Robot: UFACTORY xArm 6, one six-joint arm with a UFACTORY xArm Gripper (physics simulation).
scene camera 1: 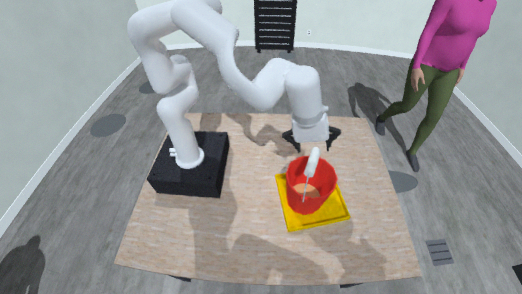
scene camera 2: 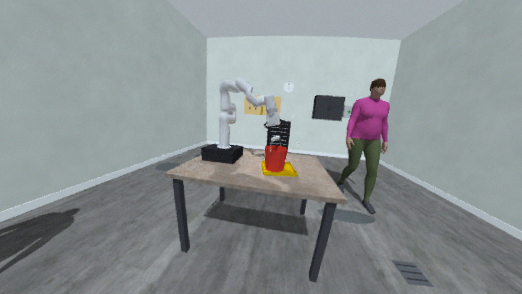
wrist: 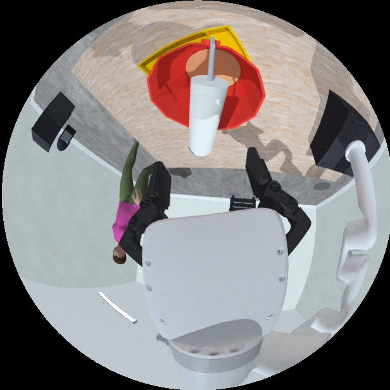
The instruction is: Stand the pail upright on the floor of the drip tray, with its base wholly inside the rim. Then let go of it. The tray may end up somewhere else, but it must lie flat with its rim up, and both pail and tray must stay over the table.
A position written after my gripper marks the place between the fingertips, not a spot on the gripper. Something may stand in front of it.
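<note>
My gripper is visible at [scene camera 1: 313, 148] and also at [wrist: 205, 161]. A red pail [scene camera 1: 319, 187] and a yellow drip tray [scene camera 1: 334, 209] are visible too.
</note>
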